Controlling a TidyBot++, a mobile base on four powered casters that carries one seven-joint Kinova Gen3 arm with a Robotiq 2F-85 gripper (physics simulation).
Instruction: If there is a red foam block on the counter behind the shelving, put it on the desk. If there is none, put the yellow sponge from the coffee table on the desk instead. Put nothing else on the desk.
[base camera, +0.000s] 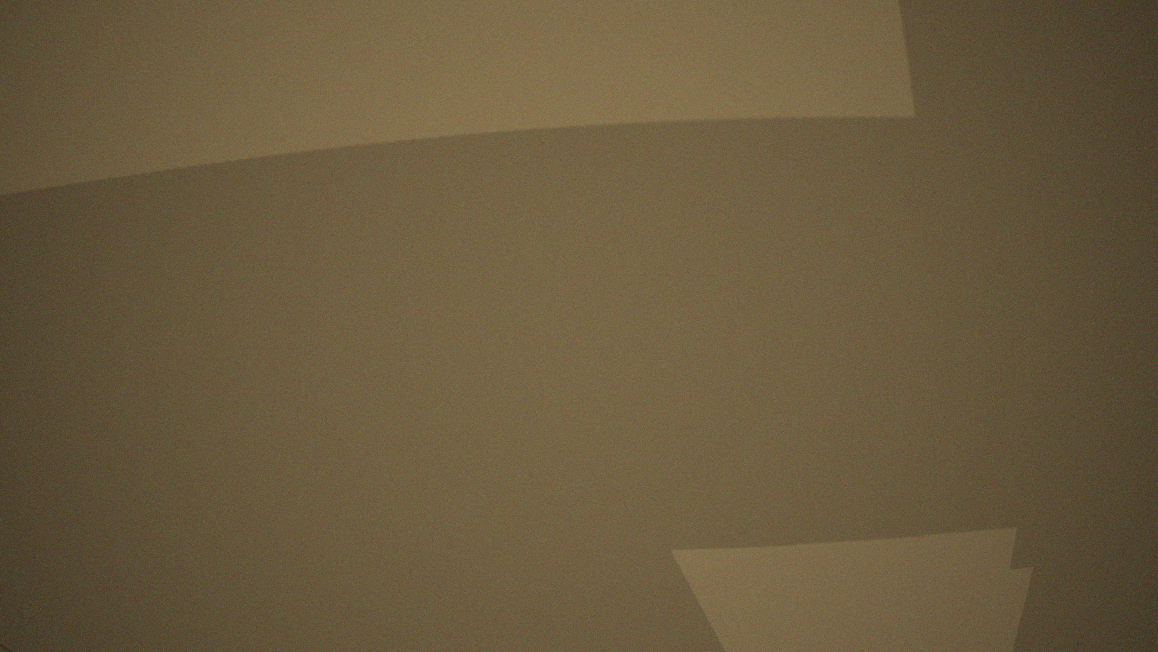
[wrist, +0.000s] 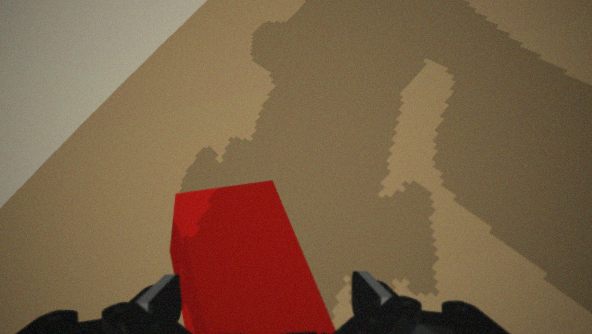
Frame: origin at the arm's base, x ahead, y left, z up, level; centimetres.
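Where they show: gripper, fingertip midpoint: (wrist: 268, 292).
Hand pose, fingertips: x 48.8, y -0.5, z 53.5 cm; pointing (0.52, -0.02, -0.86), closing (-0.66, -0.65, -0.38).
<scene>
After its pixels a point has its place.
A red foam block (wrist: 245, 240) {x 49.7, y -2.3, z 57.3 cm} lies on the tan counter (wrist: 115, 165) {x 66.6, y 2.7, z 51.4 cm} in the wrist view, at the lower middle. Its near end runs out of the picture. My gripper (wrist: 268, 292) {x 48.8, y -0.5, z 53.5 cm} is open, with one finger at each side of the block in the picture. The left finger overlaps the block's left edge, while a gap shows between the block and the right finger. How high the fingertips are over the counter is hard to tell. The desk, the coffee table and the yellow sponge do not show in the wrist view.
The counter's straight edge runs diagonally across the upper left of the wrist view, with a pale grey surface (wrist: 65, 65) {x 75.9, y -0.5, z 55.4 cm} beyond it. Dark shadows of the arm and gripper fall on the counter and the block. The base camera shows a plain brown surface (base camera: 486, 340) {x 16.8, y 1.4, z -9.8 cm} with lighter patches.
</scene>
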